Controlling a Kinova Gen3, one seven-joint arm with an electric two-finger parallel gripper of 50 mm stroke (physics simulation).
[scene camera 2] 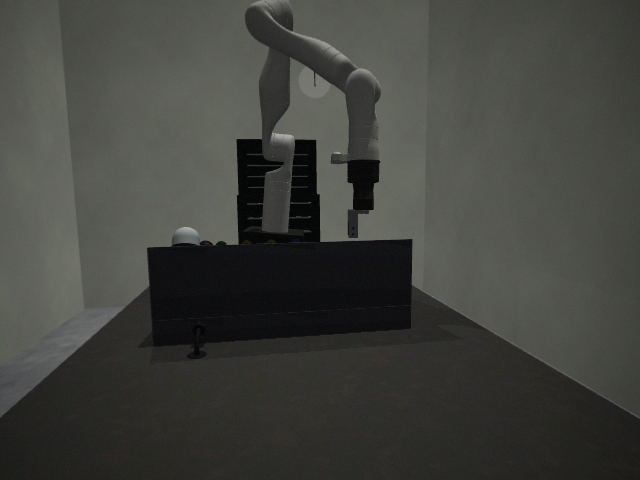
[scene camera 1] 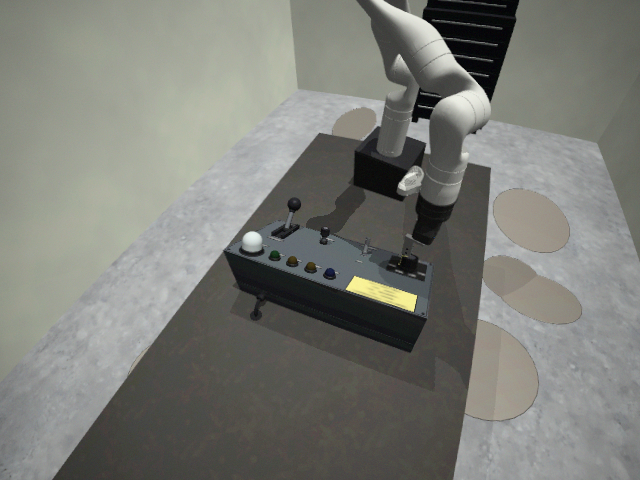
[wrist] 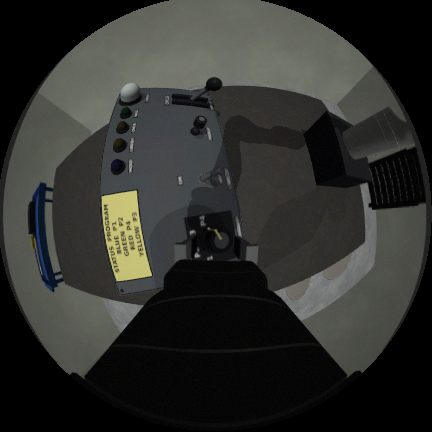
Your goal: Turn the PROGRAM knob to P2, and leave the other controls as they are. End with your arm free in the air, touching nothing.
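Places are measured from the arm's base along level axes (x ahead, y left, z up), in centimetres.
Where they show: gripper, fingertip midpoint: (scene camera 2: pixel 352 236) (scene camera 1: pixel 410 246) (wrist: pixel 215 243); arm's base, origin of the base link: (scene camera 2: pixel 274 231) (scene camera 1: pixel 389 149) (wrist: pixel 350 144).
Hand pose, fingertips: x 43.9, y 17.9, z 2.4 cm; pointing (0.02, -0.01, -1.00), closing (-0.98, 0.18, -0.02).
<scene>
Each offset is from my fingertips to the centre of the thing. "pt": to the spot under its first point.
The PROGRAM knob @[dx -0.2, dy +0.5, dz -6.2 cm] (scene camera 1: pixel 410 262) (wrist: pixel 220 241) is black and round with a yellow pointer, on a dark plate @[pt dx +3.7, dy -3.6, dz -6.0 cm] (wrist: pixel 192 220) at one end of the grey control panel. In the wrist view the pointer is turned toward the P4 mark; P3, P2 and P1 are partly covered. My gripper (scene camera 1: pixel 409 251) (scene camera 2: pixel 353 235) (wrist: pixel 215 243) is open and empty, pointing down. Its fingers show on both sides of the knob in the wrist view and close over it in the first scene view. Contact cannot be told. The panel's front wall (scene camera 2: pixel 279 289) hides the knob in the second scene view.
The panel also bears a white dome @[pt dx +16.3, dy -34.8, dz +3.8 cm] (scene camera 1: pixel 252 241) (wrist: pixel 130 92), coloured buttons, a ball-topped lever (scene camera 1: pixel 293 204) (wrist: pixel 214 84), a small black joystick @[dx +0.5, dy -23.5, dz -6.3 cm] (scene camera 1: pixel 324 232) (wrist: pixel 200 121), a metal toggle @[dx -0.9, dy -11.5, dz -5.8 cm] (scene camera 1: pixel 366 245) (wrist: pixel 210 176) near the knob and a yellow label @[pt dx +15.4, dy -2.5, dz -0.2 cm] (scene camera 1: pixel 382 293) (wrist: pixel 126 235). A crank @[pt dx +25.0, dy -32.9, dz -15.8 cm] (scene camera 1: pixel 256 313) (scene camera 2: pixel 196 343) sticks out in front.
</scene>
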